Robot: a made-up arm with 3 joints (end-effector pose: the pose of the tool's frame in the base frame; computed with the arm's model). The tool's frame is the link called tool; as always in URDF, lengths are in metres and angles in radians.
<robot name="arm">
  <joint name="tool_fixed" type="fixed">
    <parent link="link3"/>
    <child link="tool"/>
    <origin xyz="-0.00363 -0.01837 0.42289" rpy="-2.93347 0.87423 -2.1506"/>
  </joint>
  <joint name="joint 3" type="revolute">
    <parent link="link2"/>
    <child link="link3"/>
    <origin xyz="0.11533 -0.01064 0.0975" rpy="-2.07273 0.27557 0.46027"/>
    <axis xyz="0 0 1"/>
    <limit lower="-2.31" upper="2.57"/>
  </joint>
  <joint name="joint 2" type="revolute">
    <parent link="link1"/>
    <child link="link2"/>
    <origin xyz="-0.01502 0.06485 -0.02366" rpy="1.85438 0 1.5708"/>
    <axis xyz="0 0 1"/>
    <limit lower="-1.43" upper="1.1"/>
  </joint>
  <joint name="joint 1" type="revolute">
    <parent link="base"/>
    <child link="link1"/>
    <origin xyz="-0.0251 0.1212 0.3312" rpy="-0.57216 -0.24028 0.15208"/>
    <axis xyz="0 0 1"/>
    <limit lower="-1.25" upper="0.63"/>
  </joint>
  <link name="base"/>
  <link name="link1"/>
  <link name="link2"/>
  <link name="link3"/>
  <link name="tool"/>
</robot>
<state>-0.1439 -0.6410 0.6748</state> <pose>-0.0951 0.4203 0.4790 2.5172 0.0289 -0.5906</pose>
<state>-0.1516 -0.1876 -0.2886</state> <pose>-0.1124 0.2886 0.5692 -2.5097 0.7881 0.2859</pose>
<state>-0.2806 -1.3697 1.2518</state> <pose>-0.0322 0.4998 0.2686 1.4694 0.1023 -0.9307</pose>
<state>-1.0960 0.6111 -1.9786</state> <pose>-0.2637 0.1526 0.4347 0.4072 0.8559 -0.0612</pose>
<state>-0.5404 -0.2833 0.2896</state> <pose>-0.0870 0.3249 0.5628 -2.8462 0.6915 0.1754</pose>
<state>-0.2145 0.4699 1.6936</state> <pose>-0.1642 0.1123 0.5714 2.6033 1.3065 -0.0417</pose>
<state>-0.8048 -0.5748 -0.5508</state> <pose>-0.0203 0.3696 0.5439 -1.9763 1.5876 -0.3376</pose>
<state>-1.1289 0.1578 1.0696</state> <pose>-0.1732 0.2447 0.5500 -2.9037 0.4091 -0.3693</pose>
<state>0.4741 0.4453 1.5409</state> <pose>-0.0656 0.1195 0.6071 2.1903 1.8941 -0.6107</pose>
